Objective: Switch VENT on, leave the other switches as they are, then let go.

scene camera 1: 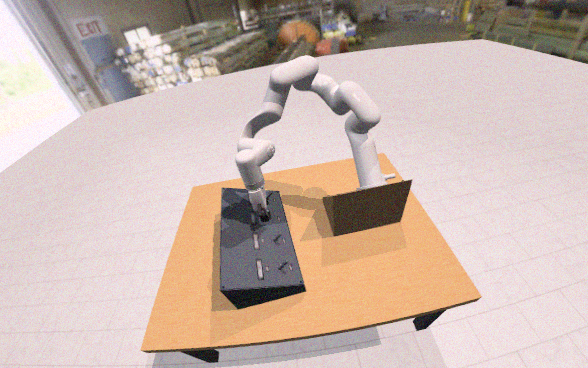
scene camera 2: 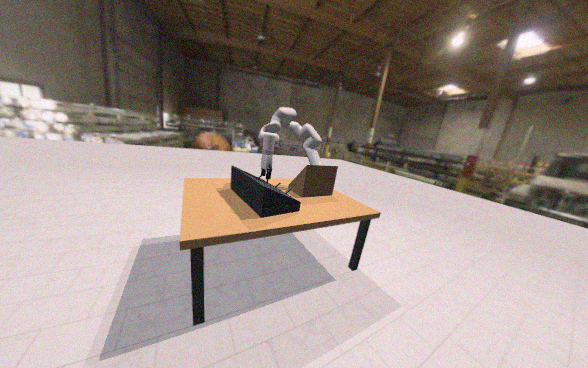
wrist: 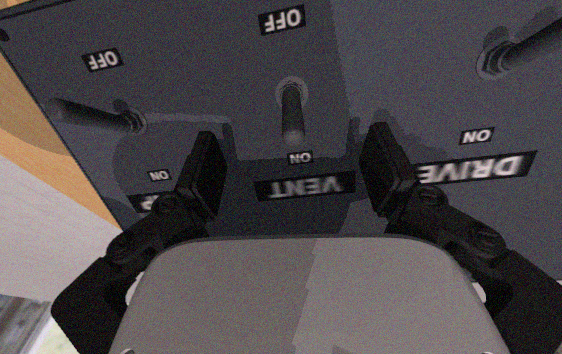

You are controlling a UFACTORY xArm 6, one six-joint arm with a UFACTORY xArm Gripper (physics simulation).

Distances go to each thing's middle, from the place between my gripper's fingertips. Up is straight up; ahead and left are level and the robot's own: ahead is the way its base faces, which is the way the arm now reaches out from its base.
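From my hand, the lamp lever [wrist: 57, 109] is 120 mm to the right and 20 mm below. There's a dark sloped switch panel [scene camera 1: 250, 275] too, and that one's 50 mm below my hand, 80 mm to the left of it and 40 mm ahead of it. And the vent lever [wrist: 293, 132], that's 10 mm below my hand and 10 mm behind it.
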